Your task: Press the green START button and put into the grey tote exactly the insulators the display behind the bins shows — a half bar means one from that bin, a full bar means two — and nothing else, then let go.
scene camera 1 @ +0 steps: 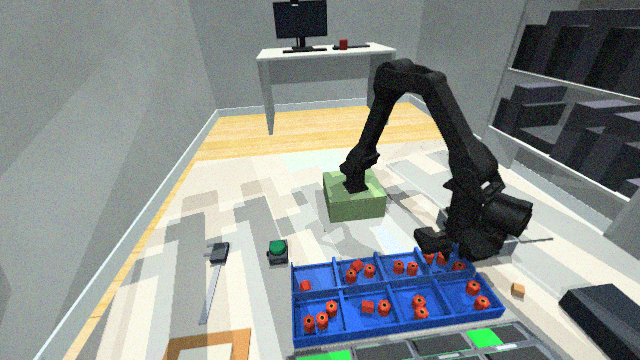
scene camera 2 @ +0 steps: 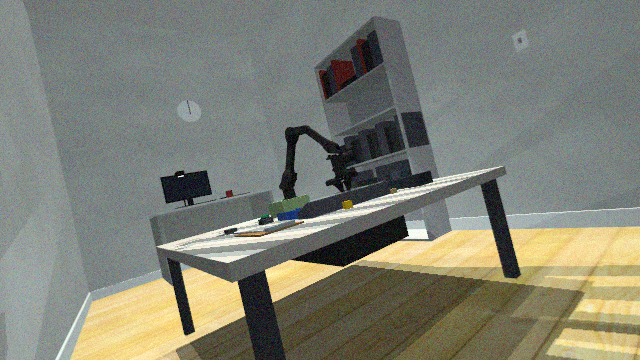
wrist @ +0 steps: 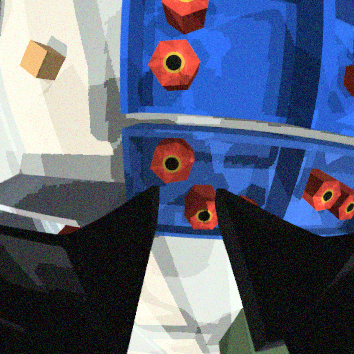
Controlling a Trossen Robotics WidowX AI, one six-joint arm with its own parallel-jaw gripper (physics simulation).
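Places are measured from the arm's base along level axes (x down, y ahead, z right), in millimetres.
Pixels of known places: gripper, fingertip midpoint: (scene camera 1: 452, 258) (wrist: 187, 194); arm's base, origin of the base link: (scene camera 1: 355, 186) (scene camera 2: 290, 198).
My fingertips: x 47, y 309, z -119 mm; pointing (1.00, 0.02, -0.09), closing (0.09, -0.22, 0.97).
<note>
For each thing: its top centre in the pictures, then the offset to it from my fingertips. "spot": a spot on its surface instead.
- red insulator, middle of its top: (wrist: 203, 215) (scene camera 1: 443, 254) dx +7, dy -21, dz +8 mm
- grey tote, middle of its top: (wrist: 52, 277) (scene camera 1: 476, 223) dx -17, dy -64, dz -129 mm
- display, surface spot: (scene camera 1: 440, 344) spot: dx -10, dy +151, dz +164 mm
- green START button, middle of its top: (scene camera 1: 277, 244) (scene camera 2: 264, 214) dx -4, dy -192, dz +398 mm
- orange cube, middle of its top: (wrist: 32, 58) (scene camera 1: 519, 287) dx +16, dy +106, dz -92 mm
- black box, surface spot: (scene camera 1: 602, 315) spot: dx -15, dy +212, dz -151 mm
- caliper-like tool, surface spot: (scene camera 1: 219, 253) spot: dx +18, dy -238, dz +551 mm
- wooden frame, surface spot: (scene camera 1: 210, 340) spot: dx +31, dy -18, dz +570 mm
My gripper (scene camera 1: 452, 253) (scene camera 2: 345, 188) (wrist: 187, 194) is open and empty, over the far right bin. In the wrist view a red insulator (wrist: 201, 207) stands in that bin, between and below the fingertips; another (wrist: 172, 161) stands beside it and a third is mostly hidden by the right finger. The blue bins (scene camera 1: 400, 330) (wrist: 240, 75) hold red insulators in two rows. The grey tote (scene camera 1: 508, 248) (wrist: 60, 192) stands beside the bins; a bit of red shows in it in the wrist view. The display (scene camera 1: 440, 344) shows green bars, cut off below. The green START button (scene camera 1: 277, 247) is left of the bins.
A green block (scene camera 1: 355, 208) (scene camera 2: 295, 204) is under the arm's base. An orange cube (scene camera 1: 518, 290) (wrist: 42, 60) lies right of the bins, and a black box (scene camera 1: 602, 315) farther right. A caliper-like tool (scene camera 1: 219, 253) and a wooden frame (scene camera 1: 210, 340) lie left.
</note>
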